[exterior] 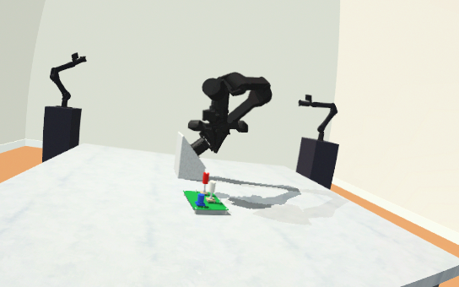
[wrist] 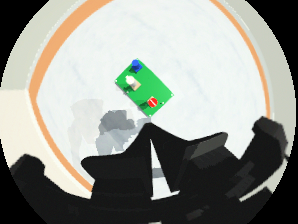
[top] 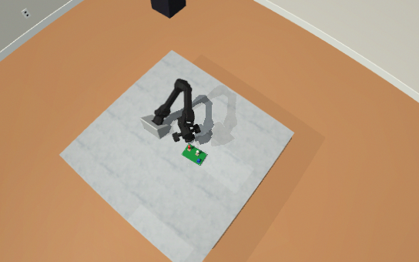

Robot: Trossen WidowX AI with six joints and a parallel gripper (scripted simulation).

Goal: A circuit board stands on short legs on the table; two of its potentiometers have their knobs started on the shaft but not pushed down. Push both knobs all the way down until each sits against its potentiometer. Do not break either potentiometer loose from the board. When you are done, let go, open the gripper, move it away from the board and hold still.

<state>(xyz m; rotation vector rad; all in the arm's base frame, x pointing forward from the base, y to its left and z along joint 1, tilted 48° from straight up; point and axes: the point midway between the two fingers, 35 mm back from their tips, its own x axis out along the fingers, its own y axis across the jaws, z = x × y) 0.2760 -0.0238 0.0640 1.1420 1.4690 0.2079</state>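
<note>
The red knob lies 80 mm below my gripper tip, 20 mm to the right of it and 20 mm ahead of it.
</note>
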